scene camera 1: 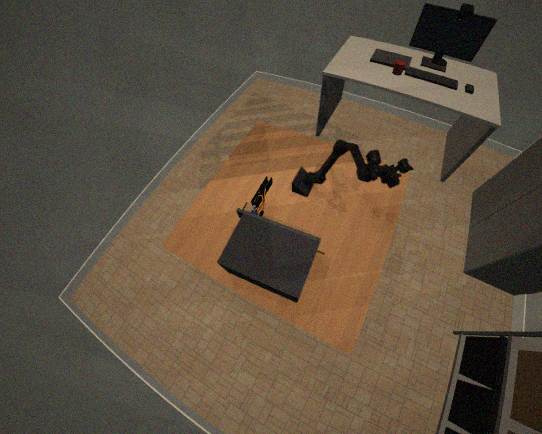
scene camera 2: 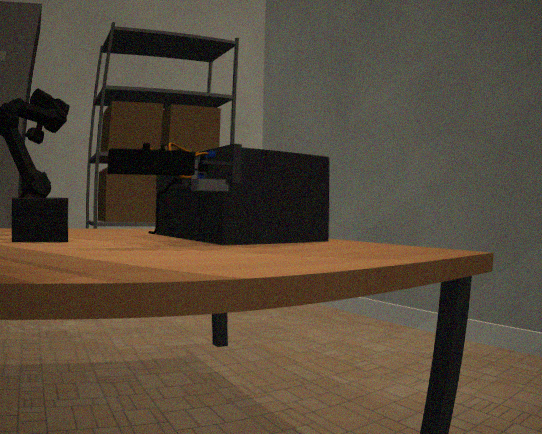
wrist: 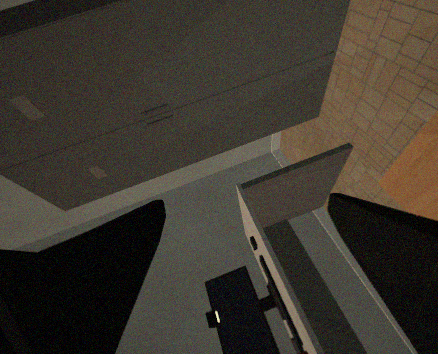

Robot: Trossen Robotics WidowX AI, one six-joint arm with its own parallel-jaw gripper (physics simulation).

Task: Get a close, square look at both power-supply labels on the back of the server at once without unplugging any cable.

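Places are measured from the arm's base along level axes (x ahead, y left, z up), in centimetres.
Pixels of known places: gripper, fingertip midpoint: [scene camera 1: 407, 172] [scene camera 2: 28, 125] [wrist: 244, 204]; arm's base, origin of the base link: [scene camera 1: 306, 179] [scene camera 2: 31, 219].
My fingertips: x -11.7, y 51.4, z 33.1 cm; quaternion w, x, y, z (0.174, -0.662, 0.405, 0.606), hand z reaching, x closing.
Observation:
For each thing: its top centre in the pictures, then the offset to it from my fingertips. "spot": a spot on its surface instead. Level surfaces: height alone.
- wooden table, its level: dz -38.3 cm
- black bar-like part, surface spot: [scene camera 2: 151, 161] spot: dy -66.5, dx +42.1, dz -20.2 cm
- light grey block, surface spot: [scene camera 2: 210, 185] spot: dy -65.1, dx +56.0, dz -25.1 cm
The server [scene camera 1: 270, 257] [scene camera 2: 280, 195] is a dark box on the wooden table [scene camera 1: 345, 300] [scene camera 2: 375, 257]. A black bar-like part [scene camera 1: 261, 192] [scene camera 2: 151, 161] with orange cables [scene camera 2: 177, 147] and blue pieces stands out from the server's cabled end. A light grey block [scene camera 2: 210, 185] sits below it. The power-supply labels cannot be made out in the scene views, and the server does not show in the wrist view. My gripper [scene camera 1: 406, 176] [wrist: 244, 204] is open and empty, above the table's desk-side edge, pointing away from the server toward the desk and cabinet.
A white desk [scene camera 1: 360, 62] [wrist: 250, 225] carries a monitor [scene camera 1: 452, 32] [wrist: 242, 310], keyboard [scene camera 1: 431, 78] and red mug [scene camera 1: 399, 67]. A grey cabinet [scene camera 1: 505, 215] [wrist: 175, 75] stands beside it. A metal shelf rack [scene camera 2: 234, 75] holds brown boxes [scene camera 2: 195, 125]. My arm's base [scene camera 1: 302, 182] [scene camera 2: 40, 220] is near the black part.

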